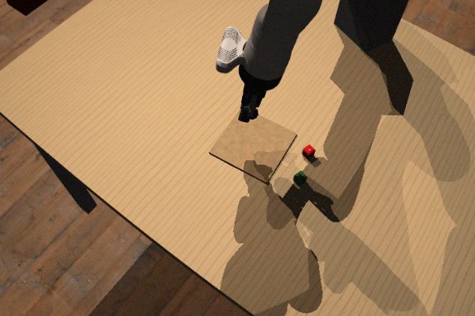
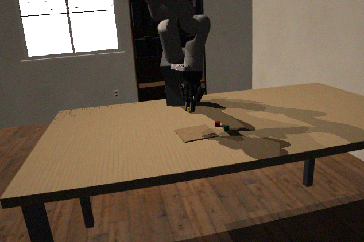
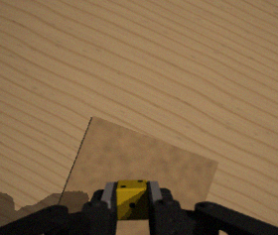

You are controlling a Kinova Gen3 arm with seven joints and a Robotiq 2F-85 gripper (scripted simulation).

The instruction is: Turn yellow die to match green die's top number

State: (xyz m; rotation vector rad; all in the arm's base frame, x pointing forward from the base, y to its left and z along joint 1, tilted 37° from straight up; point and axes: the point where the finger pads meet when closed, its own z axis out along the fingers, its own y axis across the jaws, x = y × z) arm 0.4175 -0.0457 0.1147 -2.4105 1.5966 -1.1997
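Now: the brown mat 12 cm below my hand, 2 cm to the left of it and 1 cm behind it. From my hand the other things lie so: yellow die (1 cm below); red die (13 cm to the left, 11 cm below, 4 cm behind); green die (14 cm to the left, 11 cm below, 3 cm ahead).
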